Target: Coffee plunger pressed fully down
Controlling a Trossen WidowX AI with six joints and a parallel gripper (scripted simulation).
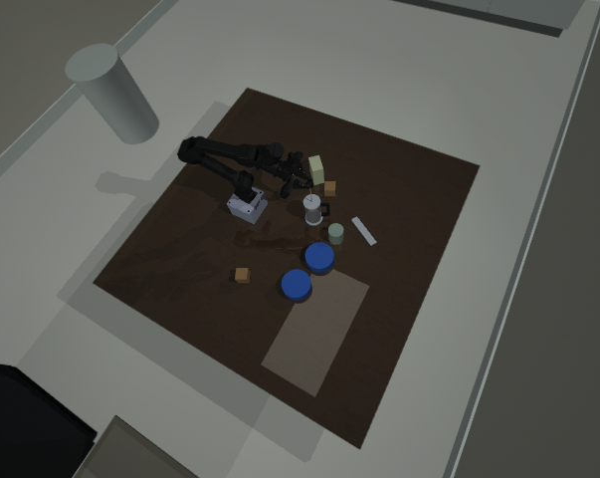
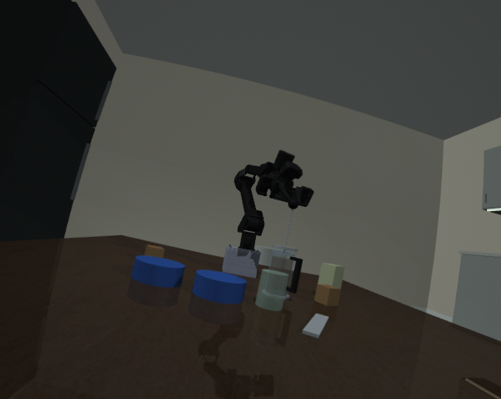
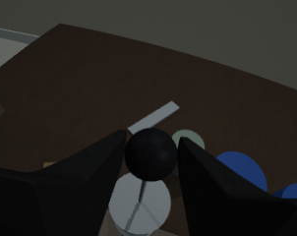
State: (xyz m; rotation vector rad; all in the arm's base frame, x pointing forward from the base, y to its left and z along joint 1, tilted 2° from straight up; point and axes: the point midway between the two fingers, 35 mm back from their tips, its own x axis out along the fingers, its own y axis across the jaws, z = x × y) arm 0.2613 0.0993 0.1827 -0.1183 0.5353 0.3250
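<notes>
Now: gripper tip 1 cm short of the coffee press, 1 cm to the right of it and 14 cm above it. Also, from my gripper tip: flat grey bar: 22 cm ahead, 5 cm to the left, 27 cm below; pale yellow block: 12 cm behind, 19 cm to the left, 22 cm below; pale green cylinder: 13 cm ahead, 4 cm to the right, 23 cm below.
</notes>
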